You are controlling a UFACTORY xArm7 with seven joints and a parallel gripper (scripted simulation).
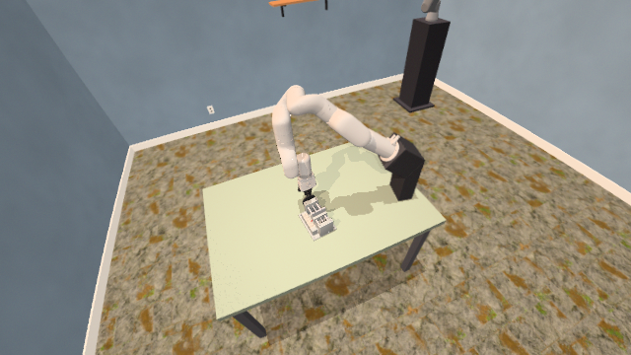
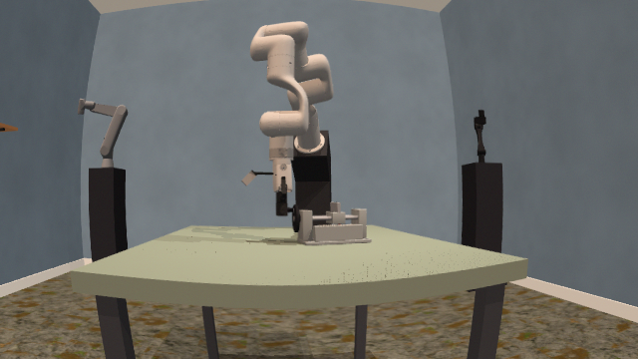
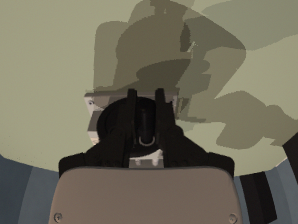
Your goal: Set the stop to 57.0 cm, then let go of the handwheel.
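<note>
My gripper is now 2 cm to the right of the black handwheel and 1 cm above it. Round my hand: grey stop block (17 cm to the left, 1 cm below).
</note>
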